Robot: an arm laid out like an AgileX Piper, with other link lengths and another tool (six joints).
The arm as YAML. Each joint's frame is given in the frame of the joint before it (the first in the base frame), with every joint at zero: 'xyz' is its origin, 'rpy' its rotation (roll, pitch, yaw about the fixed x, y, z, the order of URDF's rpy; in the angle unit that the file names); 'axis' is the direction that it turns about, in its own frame. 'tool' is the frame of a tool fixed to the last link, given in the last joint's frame.
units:
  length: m
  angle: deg
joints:
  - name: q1
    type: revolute
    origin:
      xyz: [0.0, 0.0, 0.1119]
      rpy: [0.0, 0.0, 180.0]
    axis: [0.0, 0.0, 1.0]
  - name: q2
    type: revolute
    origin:
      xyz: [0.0, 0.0, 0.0]
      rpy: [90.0, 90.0, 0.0]
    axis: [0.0, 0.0, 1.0]
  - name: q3
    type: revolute
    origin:
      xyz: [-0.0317, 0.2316, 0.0]
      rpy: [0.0, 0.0, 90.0]
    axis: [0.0, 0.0, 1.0]
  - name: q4
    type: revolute
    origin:
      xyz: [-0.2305, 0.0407, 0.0]
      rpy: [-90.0, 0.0, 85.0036]
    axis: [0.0, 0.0, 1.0]
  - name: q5
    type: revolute
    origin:
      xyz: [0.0, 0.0, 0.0]
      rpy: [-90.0, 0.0, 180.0]
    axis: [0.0, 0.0, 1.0]
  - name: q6
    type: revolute
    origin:
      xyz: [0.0, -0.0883, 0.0]
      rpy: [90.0, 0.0, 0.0]
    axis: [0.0, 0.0, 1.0]
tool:
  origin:
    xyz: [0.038, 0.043, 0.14]
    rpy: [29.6, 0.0, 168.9]
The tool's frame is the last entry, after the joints.
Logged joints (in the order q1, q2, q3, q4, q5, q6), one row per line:
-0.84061 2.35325 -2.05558 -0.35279 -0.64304 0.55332
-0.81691 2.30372 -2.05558 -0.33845 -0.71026 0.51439
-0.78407 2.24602 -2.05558 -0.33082 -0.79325 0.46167
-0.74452 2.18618 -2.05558 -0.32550 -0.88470 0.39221
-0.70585 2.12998 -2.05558 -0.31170 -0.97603 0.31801
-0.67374 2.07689 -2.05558 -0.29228 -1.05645 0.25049
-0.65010 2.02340 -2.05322 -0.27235 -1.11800 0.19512
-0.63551 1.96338 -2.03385 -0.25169 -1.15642 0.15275
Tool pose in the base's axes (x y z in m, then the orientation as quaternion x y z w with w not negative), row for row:
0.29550 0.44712 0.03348 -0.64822 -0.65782 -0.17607 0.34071
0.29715 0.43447 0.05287 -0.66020 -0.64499 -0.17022 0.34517
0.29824 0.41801 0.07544 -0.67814 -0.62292 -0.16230 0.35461
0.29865 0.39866 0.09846 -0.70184 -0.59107 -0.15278 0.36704
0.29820 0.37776 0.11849 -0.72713 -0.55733 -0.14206 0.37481
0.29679 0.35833 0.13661 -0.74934 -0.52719 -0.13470 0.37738
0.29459 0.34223 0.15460 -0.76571 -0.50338 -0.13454 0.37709
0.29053 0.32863 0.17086 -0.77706 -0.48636 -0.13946 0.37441
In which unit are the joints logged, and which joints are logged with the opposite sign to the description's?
The joints are logged in radians. Opposite sign: q1, q4, q5, q6.
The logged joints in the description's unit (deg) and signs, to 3 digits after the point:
48.163 134.831 -117.776 20.213 36.843 -31.703
46.805 131.993 -117.776 19.392 40.695 -29.472
44.924 128.687 -117.776 18.955 45.450 -26.452
42.658 125.259 -117.776 18.650 50.690 -22.472
40.442 122.039 -117.776 17.859 55.922 -18.221
38.602 118.997 -117.776 16.746 60.530 -14.352
37.248 115.932 -117.641 15.605 64.057 -11.180
36.412 112.493 -116.531 14.421 66.258 -8.752

